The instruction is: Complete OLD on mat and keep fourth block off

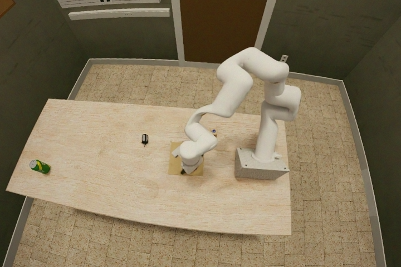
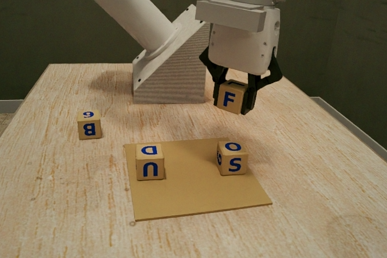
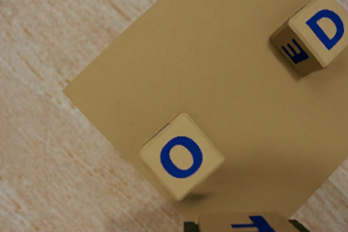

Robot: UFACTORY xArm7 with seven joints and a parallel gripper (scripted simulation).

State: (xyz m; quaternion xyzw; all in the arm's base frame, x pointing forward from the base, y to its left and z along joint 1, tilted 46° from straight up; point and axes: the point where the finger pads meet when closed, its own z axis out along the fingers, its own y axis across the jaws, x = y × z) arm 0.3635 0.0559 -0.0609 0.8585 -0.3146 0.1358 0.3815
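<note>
Right now my hand is 5 cm short of the tan mat, 7 cm to the left of it and 11 cm above it. Also, from my hand: green can: 95 cm ahead, 13 cm to the left, 5 cm below; then small black object: 32 cm ahead, 15 cm to the right, 9 cm below.
</note>
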